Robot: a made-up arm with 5 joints. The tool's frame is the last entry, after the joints.
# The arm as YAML. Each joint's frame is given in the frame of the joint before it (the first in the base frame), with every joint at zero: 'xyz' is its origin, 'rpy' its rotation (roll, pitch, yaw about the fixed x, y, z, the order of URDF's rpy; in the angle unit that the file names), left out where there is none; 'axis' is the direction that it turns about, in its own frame. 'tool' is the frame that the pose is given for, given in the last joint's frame.
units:
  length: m
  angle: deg
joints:
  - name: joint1
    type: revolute
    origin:
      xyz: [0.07, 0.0, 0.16]
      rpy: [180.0, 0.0, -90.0]
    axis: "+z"
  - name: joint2
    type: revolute
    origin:
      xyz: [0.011, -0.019, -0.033]
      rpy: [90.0, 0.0, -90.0]
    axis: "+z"
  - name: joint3
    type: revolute
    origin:
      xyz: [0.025, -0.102, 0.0]
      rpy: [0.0, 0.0, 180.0]
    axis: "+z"
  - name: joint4
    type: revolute
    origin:
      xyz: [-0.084, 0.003, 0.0]
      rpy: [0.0, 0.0, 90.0]
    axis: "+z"
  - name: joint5
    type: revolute
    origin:
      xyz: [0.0, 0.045, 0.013]
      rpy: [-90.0, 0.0, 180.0]
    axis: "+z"
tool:
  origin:
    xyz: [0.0, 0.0, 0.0]
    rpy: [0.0, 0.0, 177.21]
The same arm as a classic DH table. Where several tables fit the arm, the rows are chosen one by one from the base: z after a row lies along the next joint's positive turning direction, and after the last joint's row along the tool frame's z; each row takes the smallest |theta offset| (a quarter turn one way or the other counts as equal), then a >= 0, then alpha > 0; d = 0 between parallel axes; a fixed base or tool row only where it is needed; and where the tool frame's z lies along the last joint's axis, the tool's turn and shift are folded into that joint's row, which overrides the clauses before.
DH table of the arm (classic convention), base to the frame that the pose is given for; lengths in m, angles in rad. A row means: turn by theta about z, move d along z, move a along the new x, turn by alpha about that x. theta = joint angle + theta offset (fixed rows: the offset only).
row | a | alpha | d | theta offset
base (fixed) | 0.07 | 3.1416 | 0 | 0
joint1 | 0.019 | 1.5708 | -0.193 | 0
joint2 | 0.105 | 0 | 0 | -1.3304
joint3 | 0.0841 | 0 | 0 | 1.2947
joint4 | 0 | 1.5708 | 0.002 | -1.5351
joint5 | 0 | 0 | -0.045 | -0.0487

